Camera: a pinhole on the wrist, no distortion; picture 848 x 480 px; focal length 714.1 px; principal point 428.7 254.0 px. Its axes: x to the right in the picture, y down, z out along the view. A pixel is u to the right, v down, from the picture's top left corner.
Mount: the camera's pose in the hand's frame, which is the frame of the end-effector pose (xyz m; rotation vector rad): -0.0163 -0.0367 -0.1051 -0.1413 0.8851 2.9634
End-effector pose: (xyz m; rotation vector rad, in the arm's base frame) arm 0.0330 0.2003 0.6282 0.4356 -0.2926 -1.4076
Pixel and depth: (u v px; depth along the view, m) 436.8 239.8 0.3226
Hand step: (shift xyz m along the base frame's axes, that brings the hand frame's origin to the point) 0.0509 0.0390 0.2110
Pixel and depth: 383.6 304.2 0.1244
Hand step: 0.0168 0.0201 0.0157
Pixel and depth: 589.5 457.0 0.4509
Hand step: -0.0779 0.1293 0.3503
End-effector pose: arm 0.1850 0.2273 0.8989 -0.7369 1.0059 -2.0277
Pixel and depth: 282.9 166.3 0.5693
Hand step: 0.3411 -0.3280 -0.0866
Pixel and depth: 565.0 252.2 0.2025
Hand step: 0.1106 0.0011 -0.0432
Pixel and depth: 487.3 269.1 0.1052
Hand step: 0.0126 0.0257 -0.0306
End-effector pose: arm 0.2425 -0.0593 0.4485 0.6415 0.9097 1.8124
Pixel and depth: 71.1 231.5 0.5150
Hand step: 0.0442 0.2261 0.4115
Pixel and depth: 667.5 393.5 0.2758
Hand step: 0.1232 -0.0961 0.1382
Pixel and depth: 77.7 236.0 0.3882
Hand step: 0.0233 0.1585 0.2865
